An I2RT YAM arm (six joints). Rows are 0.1 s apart.
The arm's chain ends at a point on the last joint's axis. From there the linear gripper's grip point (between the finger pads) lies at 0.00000 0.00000 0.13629 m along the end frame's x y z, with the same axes.
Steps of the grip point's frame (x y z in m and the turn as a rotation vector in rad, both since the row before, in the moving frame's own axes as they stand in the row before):
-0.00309, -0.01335, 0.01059, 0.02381, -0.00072, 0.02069
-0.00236, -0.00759, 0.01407, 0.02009, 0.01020, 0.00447
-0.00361, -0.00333, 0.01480, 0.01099, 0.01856, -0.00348
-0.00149, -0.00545, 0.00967, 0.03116, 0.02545, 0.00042
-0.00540, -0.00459, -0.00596, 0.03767, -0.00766, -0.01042
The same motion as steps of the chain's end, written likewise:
-0.00303, -0.01010, 0.01063, 0.02381, -0.00072, 0.02069
-0.00376, -0.00486, 0.01410, 0.02009, 0.01020, 0.00447
-0.00614, -0.00183, 0.01483, 0.01099, 0.01856, -0.00348
-0.00496, -0.00121, 0.00978, 0.03116, 0.02545, 0.00042
-0.00433, 0.00054, -0.00586, 0.03767, -0.00766, -0.01042

